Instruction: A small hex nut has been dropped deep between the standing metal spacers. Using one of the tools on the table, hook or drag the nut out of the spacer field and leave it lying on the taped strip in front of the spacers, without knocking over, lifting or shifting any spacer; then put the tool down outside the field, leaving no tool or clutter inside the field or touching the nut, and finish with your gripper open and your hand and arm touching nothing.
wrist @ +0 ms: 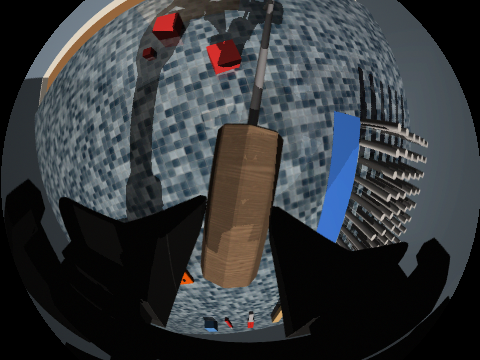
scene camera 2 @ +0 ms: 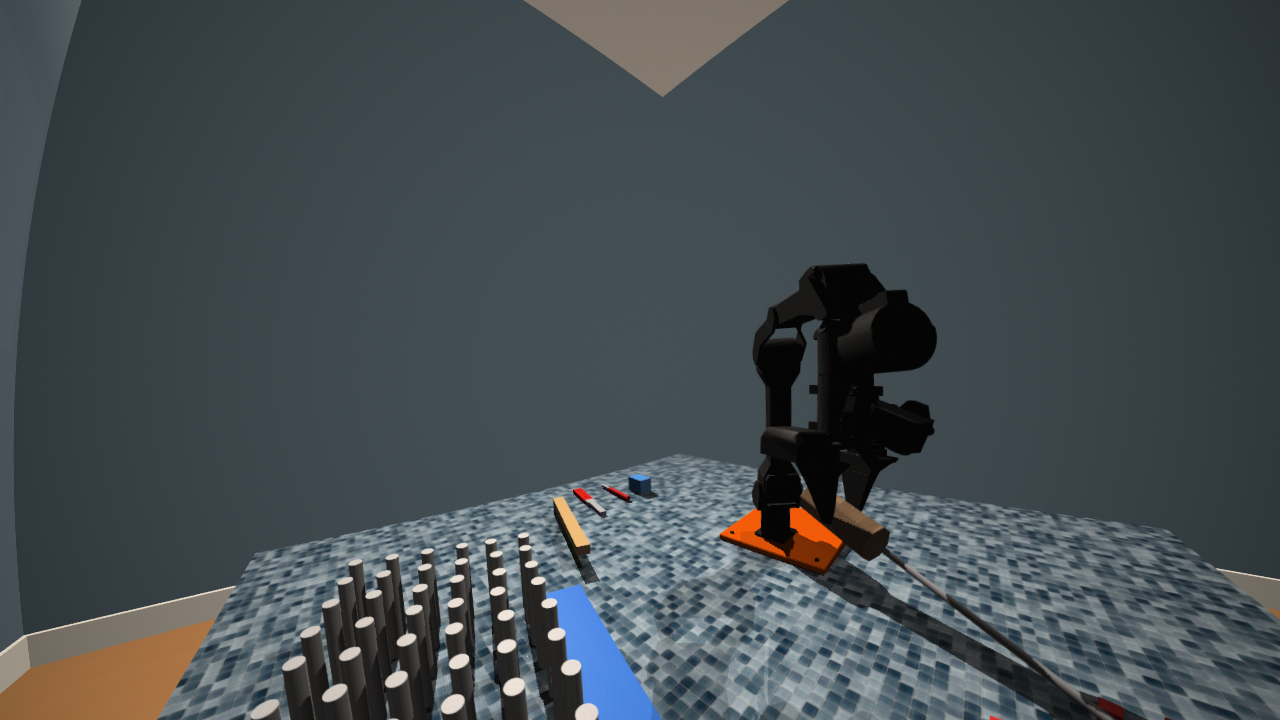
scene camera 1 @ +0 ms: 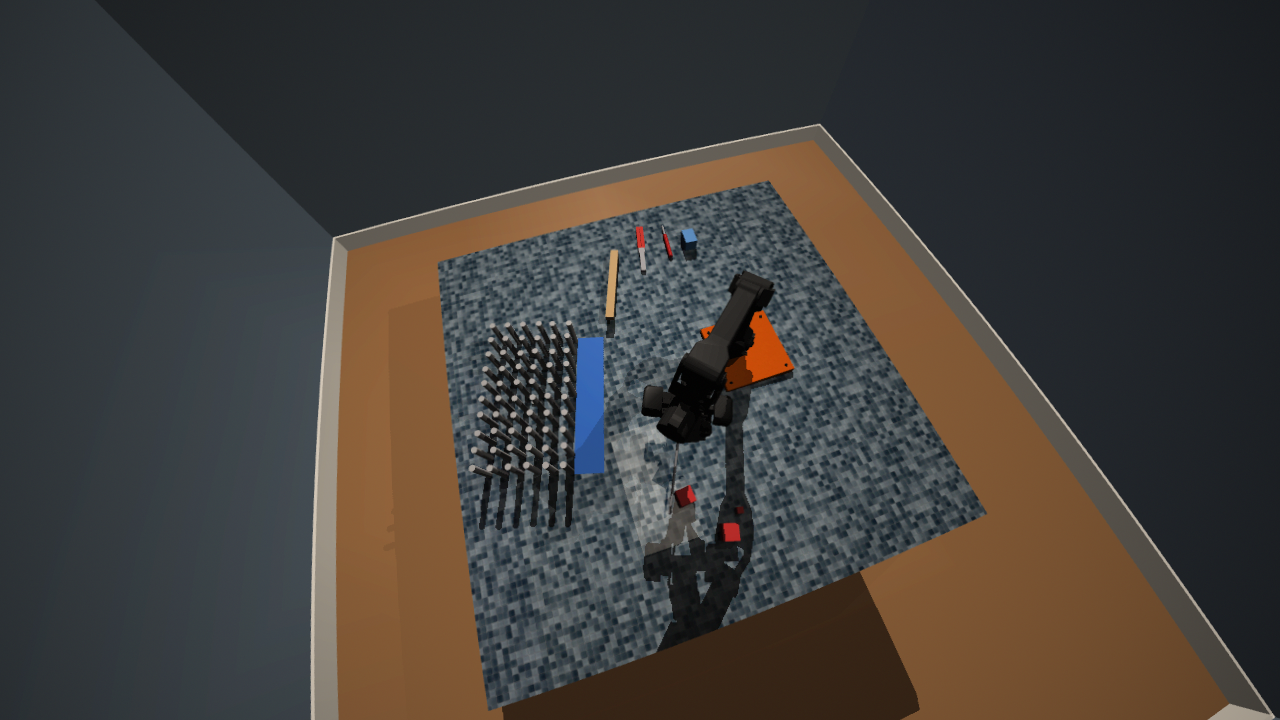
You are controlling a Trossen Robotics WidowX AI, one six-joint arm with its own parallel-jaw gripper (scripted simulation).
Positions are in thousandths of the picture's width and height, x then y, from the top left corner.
Scene:
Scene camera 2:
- gripper: 657, 723
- long wooden stick: 443, 727

